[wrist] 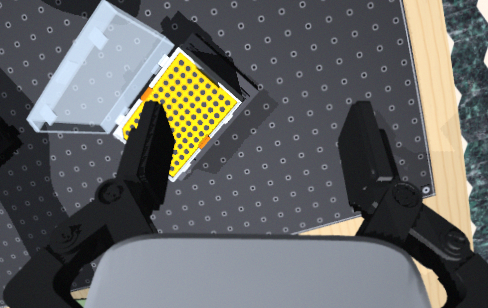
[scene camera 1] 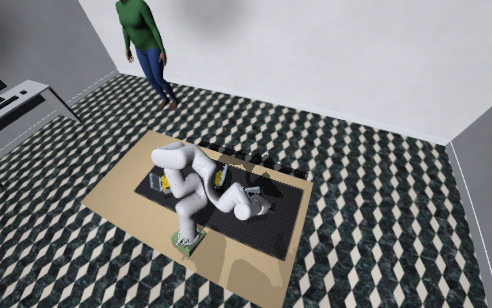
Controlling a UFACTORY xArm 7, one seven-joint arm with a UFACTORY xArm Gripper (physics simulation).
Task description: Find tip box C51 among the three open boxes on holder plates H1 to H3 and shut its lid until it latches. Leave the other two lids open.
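Places are measured from the arm's base along level axes (x left, y down, z back), in metres.
Pixels of known places: gripper, fingertip midpoint: (wrist: 256, 120) (scene camera 1: 266, 200); arm's base, link origin: (scene camera 1: 188, 235).
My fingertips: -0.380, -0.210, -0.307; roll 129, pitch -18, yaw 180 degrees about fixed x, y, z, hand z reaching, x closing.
For each thing: its middle in the pictures, then the offset to it from my fingertips, as dx, dy, dz. Level surfaces: height alone.
- open tip box, body centre: (wrist: 174, 119) +0.090, +0.168, +0.000
- open box, body centre: (scene camera 1: 167, 181) +0.711, +0.168, +0.067
- dark perforated board, surface height: dy +0.232
- wooden table top, surface height: dy +0.245
In the wrist view an open tip box (wrist: 196, 102) with a yellow, hole-covered tip rack sits at upper left, turned at an angle. Its clear lid (wrist: 107, 70) is tilted back to the left. My gripper (wrist: 256, 120) is wide open and empty above the board; its left finger overlaps the view of the box's lower left part. In the scene view one open box (scene camera 1: 166, 183) is at the left, another (scene camera 1: 218, 179) is behind the arm's middle, and a third lid (scene camera 1: 253, 190) shows beside the wrist, its box hidden. I can read no C51 or H1 to H3 labels.
The dark perforated board (scene camera 1: 277, 240) (wrist: 300, 60) lies on the wooden table top (scene camera 1: 115, 187) (wrist: 422, 75). The arm's green base (scene camera 1: 179, 244) is at the table's front side. A person in green (scene camera 1: 137, 25) stands beyond the table, and a desk (scene camera 1: 32, 89) is at far left.
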